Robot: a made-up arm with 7 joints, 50 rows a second.
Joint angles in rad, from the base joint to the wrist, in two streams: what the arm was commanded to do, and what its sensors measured. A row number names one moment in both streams.
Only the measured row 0 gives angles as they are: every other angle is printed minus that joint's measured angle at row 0.
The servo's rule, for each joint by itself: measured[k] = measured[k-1] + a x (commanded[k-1-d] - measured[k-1]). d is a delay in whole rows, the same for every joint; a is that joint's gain. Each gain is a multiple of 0.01, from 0.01 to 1. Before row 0 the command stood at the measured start. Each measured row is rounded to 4 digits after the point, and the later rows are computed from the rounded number. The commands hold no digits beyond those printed.
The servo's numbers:
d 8
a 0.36 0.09 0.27 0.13 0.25 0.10 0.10
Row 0, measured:
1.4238, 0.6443, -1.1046, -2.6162, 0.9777, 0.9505, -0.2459
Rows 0 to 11, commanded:
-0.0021, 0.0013, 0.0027, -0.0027, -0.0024, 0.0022, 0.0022
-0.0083, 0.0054, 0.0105, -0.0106, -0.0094, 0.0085, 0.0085
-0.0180, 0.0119, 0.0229, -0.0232, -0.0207, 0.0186, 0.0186
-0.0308, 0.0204, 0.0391, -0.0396, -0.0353, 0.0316, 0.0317
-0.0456, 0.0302, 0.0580, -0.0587, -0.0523, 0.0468, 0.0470
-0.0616, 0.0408, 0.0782, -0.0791, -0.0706, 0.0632, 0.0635
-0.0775, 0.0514, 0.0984, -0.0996, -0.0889, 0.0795, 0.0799
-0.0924, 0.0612, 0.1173, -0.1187, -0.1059, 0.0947, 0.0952
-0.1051, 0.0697, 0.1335, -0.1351, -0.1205, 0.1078, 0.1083
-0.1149, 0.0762, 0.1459, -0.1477, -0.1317, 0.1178, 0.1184
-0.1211, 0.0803, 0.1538, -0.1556, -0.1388, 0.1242, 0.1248
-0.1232, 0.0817, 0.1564, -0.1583, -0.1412, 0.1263, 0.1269
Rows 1 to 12, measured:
0.0000, 0.0000, 0.0000, 0.0000, 0.0000, 0.0000, 0.0000
0.0000, 0.0000, 0.0000, 0.0000, 0.0000, 0.0000, 0.0000
0.0000, 0.0000, 0.0000, 0.0000, 0.0000, 0.0000, 0.0000
0.0000, 0.0000, 0.0000, 0.0000, 0.0000, 0.0000, 0.0000
0.0000, 0.0000, 0.0000, 0.0000, 0.0000, 0.0000, 0.0000
0.0000, 0.0000, 0.0000, 0.0000, 0.0000, 0.0000, 0.0000
0.0000, 0.0000, 0.0000, 0.0000, 0.0000, 0.0000, 0.0000
0.0000, 0.0000, 0.0000, 0.0000, 0.0000, 0.0000, 0.0000
-0.0008, 0.0001, 0.0007, -0.0004, -0.0006, 0.0002, 0.0002
-0.0035, 0.0006, 0.0033, -0.0017, -0.0028, 0.0010, 0.0010
-0.0087, 0.0016, 0.0086, -0.0045, -0.0073, 0.0028, 0.0028
-0.0167, 0.0033, 0.0168, -0.0091, -0.0143, 0.0057, 0.0057

